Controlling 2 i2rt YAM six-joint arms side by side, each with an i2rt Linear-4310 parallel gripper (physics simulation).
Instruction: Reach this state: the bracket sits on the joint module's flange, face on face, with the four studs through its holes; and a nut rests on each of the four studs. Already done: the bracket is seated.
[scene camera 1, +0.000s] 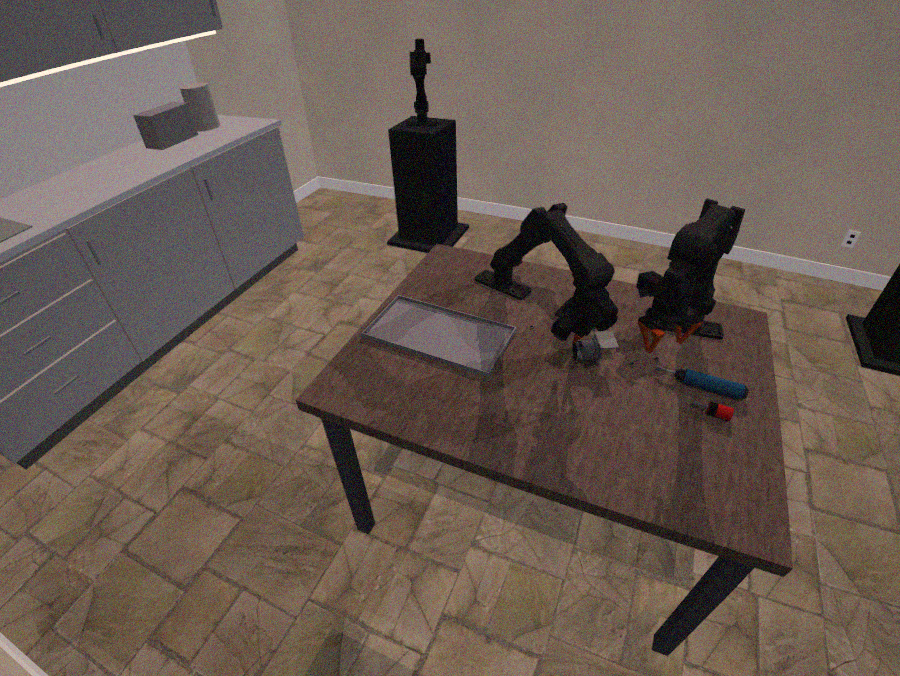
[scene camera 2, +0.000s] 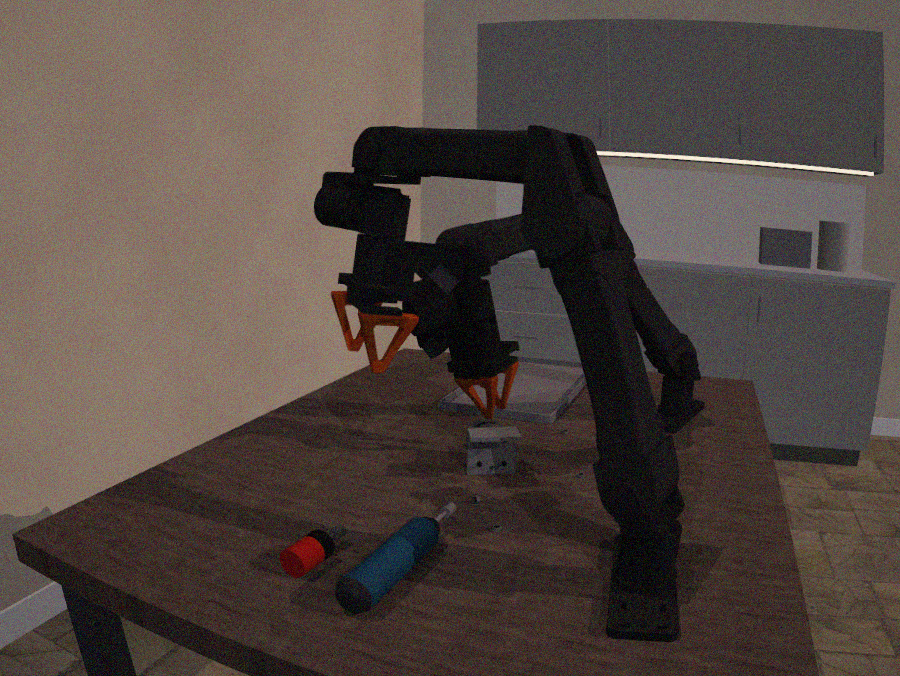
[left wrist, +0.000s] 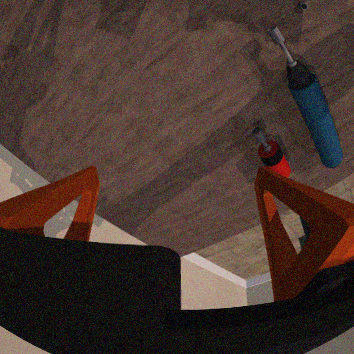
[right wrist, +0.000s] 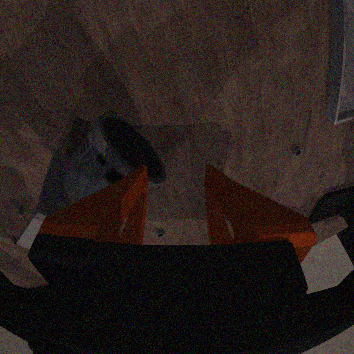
Note:
In view: my left gripper (scene camera 2: 365, 361), my right gripper (scene camera 2: 495, 413), a blue screwdriver (scene camera 2: 362, 588), a round joint module (right wrist: 113, 148), a short red-handled tool (scene camera 2: 298, 559) and a shallow grey tray (scene camera 1: 471, 342).
The blue screwdriver shows as well in scene camera 1 (scene camera 1: 735, 390) and in the left wrist view (left wrist: 303, 85). The short red-handled tool shows as well in the left wrist view (left wrist: 269, 152). My left gripper also shows in scene camera 1 (scene camera 1: 663, 347) and in the left wrist view (left wrist: 176, 175). The right wrist view does not show the blue screwdriver: it is out of frame. The left wrist view does not show the round joint module: it is out of frame.

